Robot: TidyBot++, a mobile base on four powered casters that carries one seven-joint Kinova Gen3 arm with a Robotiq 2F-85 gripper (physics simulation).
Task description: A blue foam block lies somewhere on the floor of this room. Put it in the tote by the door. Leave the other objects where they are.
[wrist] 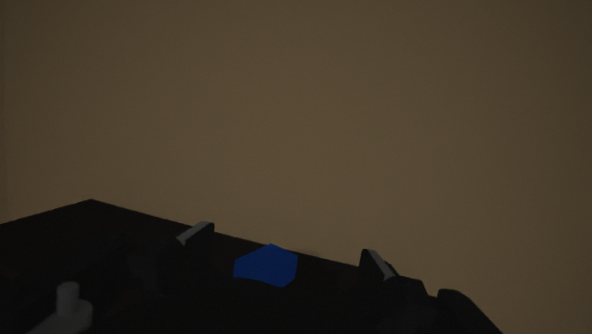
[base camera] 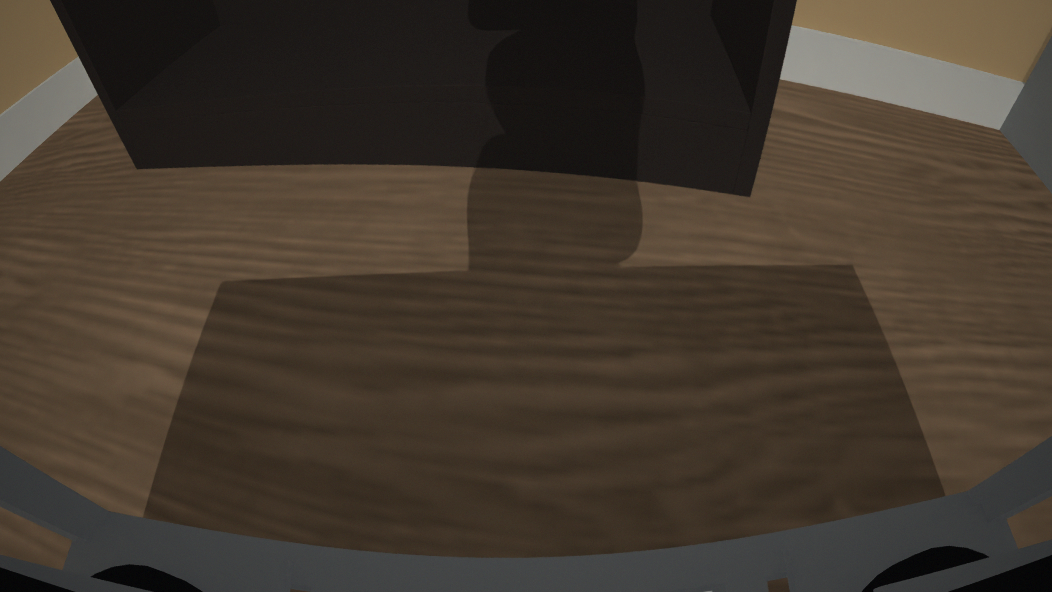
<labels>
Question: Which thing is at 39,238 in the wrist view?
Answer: A tall dark cabinet.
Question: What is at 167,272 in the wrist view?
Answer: The gripper.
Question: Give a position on a blue foam block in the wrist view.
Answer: At 271,264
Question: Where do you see a tall dark cabinet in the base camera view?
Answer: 684,100
</labels>
